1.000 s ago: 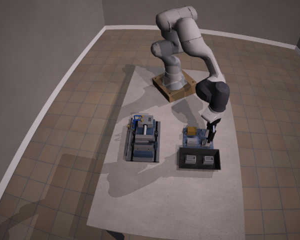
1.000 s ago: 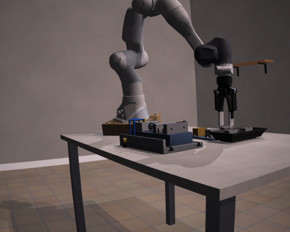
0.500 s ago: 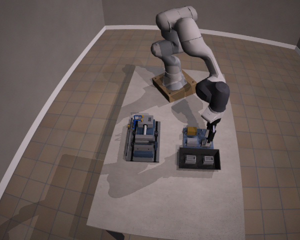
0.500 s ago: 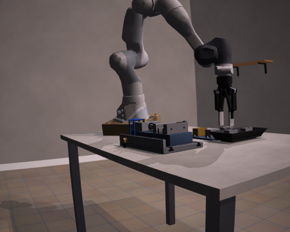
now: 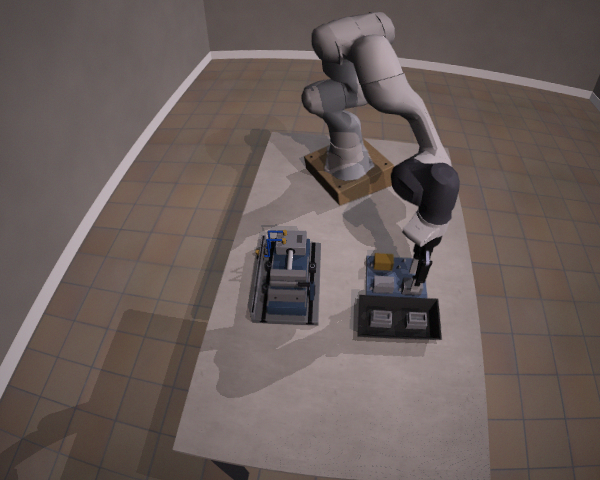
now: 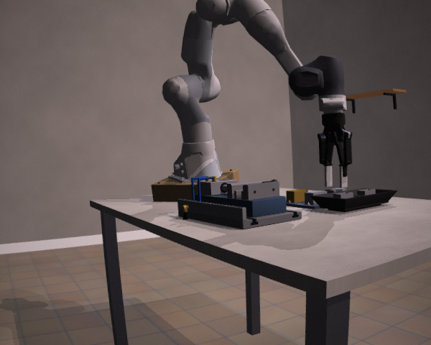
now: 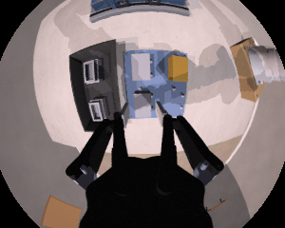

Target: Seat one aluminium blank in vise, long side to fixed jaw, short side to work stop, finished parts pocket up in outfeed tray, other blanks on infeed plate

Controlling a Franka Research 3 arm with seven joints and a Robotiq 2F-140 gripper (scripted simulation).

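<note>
Right now the brass blank is 100 mm behind my hand, 80 mm to the right of it and 60 mm below it. Also, from my hand: dark rail: 460 mm to the right, 50 mm below, 50 mm behind.
</note>
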